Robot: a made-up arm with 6 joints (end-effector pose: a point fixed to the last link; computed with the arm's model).
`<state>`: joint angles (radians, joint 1 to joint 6).
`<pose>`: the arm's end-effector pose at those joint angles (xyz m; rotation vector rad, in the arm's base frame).
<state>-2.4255 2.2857 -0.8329 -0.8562 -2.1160 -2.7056</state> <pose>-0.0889 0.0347 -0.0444 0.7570 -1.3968 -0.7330</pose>
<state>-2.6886 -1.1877 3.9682 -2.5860 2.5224 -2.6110</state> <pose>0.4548 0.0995 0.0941 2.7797 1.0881 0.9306</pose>
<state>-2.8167 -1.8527 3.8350 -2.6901 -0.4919 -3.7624</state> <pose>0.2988 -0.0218 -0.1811 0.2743 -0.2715 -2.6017</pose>
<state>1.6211 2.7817 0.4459 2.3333 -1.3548 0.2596</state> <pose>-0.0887 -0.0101 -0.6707 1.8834 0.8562 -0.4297</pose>
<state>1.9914 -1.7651 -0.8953 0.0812 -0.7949 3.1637</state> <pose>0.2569 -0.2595 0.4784 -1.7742 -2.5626 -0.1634</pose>
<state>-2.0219 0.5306 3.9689 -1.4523 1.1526 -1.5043</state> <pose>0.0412 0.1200 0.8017 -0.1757 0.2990 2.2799</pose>
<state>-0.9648 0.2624 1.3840 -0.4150 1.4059 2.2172</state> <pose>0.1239 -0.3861 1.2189 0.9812 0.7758 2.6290</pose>
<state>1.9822 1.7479 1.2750 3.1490 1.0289 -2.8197</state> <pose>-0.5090 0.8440 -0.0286 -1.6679 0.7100 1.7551</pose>
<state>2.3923 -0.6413 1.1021 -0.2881 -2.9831 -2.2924</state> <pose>0.3797 -0.1843 1.1819 -0.1219 1.7684 0.5068</pose>
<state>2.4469 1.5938 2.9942 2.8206 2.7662 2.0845</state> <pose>-0.5743 0.3192 0.6757 -1.1611 1.2690 1.4857</pose>
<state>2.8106 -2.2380 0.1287 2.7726 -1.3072 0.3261</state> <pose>0.7310 -0.3784 0.1496 -0.0481 0.4779 0.0784</pose>
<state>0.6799 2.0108 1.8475 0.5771 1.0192 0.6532</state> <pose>0.8303 0.5323 0.0105 -0.7400 -1.2723 0.6048</pose>
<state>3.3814 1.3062 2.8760 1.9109 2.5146 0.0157</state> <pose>-0.4487 -0.1540 0.8500 -1.5677 1.7186 0.8094</pose>
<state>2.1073 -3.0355 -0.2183 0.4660 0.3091 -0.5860</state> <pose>0.3443 -0.3535 -0.2623 -2.5363 1.6766 -0.1809</pose>
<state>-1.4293 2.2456 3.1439 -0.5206 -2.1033 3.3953</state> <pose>0.0007 -0.7987 0.1738 -2.1820 0.7386 1.1847</pose>
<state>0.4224 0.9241 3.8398 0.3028 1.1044 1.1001</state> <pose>0.1187 -0.0816 0.6977 -0.7624 1.7592 1.7213</pose>
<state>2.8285 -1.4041 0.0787 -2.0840 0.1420 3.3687</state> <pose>0.4160 -0.2013 0.7796 1.0072 -1.1826 1.3411</pose>
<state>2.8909 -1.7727 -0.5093 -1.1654 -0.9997 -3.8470</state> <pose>0.3643 -0.0408 0.5102 -1.2973 2.3597 -1.5975</pose>
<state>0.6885 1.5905 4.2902 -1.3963 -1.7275 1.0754</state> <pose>0.2392 0.1678 0.5525 -1.1975 -2.0599 1.0033</pose>
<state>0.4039 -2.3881 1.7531 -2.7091 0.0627 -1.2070</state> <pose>-0.6826 -0.1644 -0.4999 1.5158 -0.7820 -2.6204</pose>
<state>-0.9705 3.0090 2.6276 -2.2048 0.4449 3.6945</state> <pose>0.3063 -0.3121 -0.5907 -0.9606 1.4105 -0.5390</pose>
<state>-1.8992 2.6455 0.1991 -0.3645 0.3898 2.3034</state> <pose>-0.0955 0.0935 -0.5023 0.3303 1.4756 0.4828</pose>
